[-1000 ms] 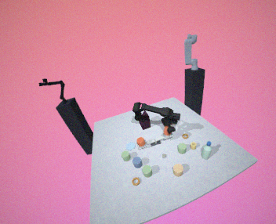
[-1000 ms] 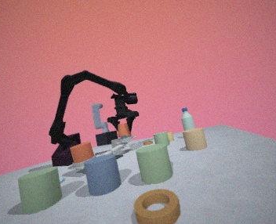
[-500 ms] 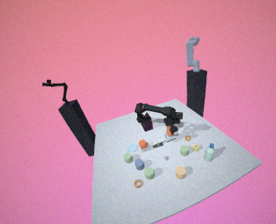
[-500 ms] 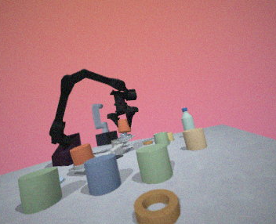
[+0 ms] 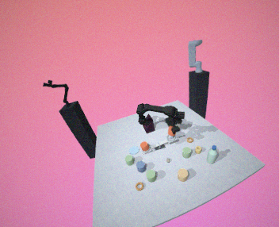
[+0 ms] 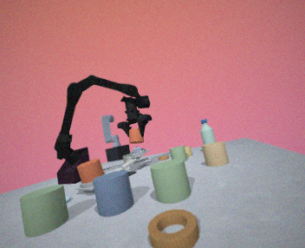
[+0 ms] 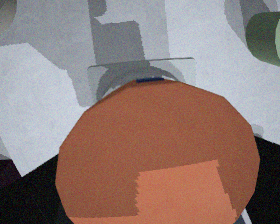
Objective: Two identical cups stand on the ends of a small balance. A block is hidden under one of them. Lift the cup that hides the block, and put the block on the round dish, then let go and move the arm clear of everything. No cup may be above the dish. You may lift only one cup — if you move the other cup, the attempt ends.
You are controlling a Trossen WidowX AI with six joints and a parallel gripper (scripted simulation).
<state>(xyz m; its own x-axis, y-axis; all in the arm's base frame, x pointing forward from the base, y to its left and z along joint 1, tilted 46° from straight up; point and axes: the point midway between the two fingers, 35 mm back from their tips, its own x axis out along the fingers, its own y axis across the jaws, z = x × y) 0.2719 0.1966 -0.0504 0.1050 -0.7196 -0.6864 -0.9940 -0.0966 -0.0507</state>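
Right now my gripper tip is 1 cm to the left of the pale grey-blue block and 6 cm above it. Round my gripper tip: orange cup: 29 cm to the right, 9 cm below; then small balance: 14 cm to the right, 11 cm below; then grey lump: 18 cm ahead, 11 cm to the right, 14 cm below.
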